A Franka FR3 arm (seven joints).
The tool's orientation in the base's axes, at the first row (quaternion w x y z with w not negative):
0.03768 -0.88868 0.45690 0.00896
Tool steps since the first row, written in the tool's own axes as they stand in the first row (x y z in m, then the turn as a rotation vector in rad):
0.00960 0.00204 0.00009 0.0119 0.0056 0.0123
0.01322 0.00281 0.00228 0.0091 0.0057 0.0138
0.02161 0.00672 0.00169 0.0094 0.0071 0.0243
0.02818 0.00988 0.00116 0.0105 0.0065 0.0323
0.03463 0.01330 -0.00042 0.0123 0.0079 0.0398
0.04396 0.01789 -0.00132 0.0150 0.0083 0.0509
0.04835 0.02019 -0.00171 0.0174 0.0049 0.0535
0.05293 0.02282 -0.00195 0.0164 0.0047 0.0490
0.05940 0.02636 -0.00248 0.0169 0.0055 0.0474
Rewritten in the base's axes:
0.00393 -0.00897 -0.00069 0.0026 -0.0120 -0.0132
0.00546 -0.01218 -0.00310 0.0009 -0.0097 -0.0146
0.00715 -0.02130 -0.00317 0.0002 -0.0099 -0.0251
0.00840 -0.02850 -0.00316 0.0014 -0.0099 -0.0331
0.00935 -0.03584 -0.00211 0.0015 -0.0116 -0.0408
0.01103 -0.04614 -0.00195 0.0029 -0.0132 -0.0520
0.01171 -0.05106 -0.00192 0.0071 -0.0129 -0.0545
0.01224 -0.05632 -0.00206 0.0066 -0.0123 -0.0500
0.01312 -0.06366 -0.00207 0.0062 -0.0133 -0.0484

